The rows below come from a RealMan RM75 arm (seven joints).
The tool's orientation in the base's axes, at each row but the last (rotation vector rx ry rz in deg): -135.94 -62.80 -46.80; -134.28 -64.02 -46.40; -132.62 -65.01 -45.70; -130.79 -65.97 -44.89; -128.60 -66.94 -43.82; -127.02 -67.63 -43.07
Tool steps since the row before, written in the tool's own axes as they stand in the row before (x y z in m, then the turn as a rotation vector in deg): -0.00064 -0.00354 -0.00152 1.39 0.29 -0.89; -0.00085 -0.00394 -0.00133 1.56 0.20 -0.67; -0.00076 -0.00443 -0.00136 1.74 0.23 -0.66; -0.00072 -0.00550 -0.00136 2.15 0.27 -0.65; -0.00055 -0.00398 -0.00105 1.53 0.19 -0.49; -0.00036 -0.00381 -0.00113 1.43 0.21 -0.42
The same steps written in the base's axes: -0.00362 0.00095 0.00111 0.65 0.08 1.54; -0.00401 0.00107 0.00090 0.74 0.35 1.50; -0.00439 0.00126 0.00108 0.85 0.44 1.61; -0.00528 0.00173 0.00132 1.09 0.66 1.87; -0.00388 0.00105 0.00105 0.77 0.45 1.35; -0.00368 0.00091 0.00125 0.75 0.43 1.23
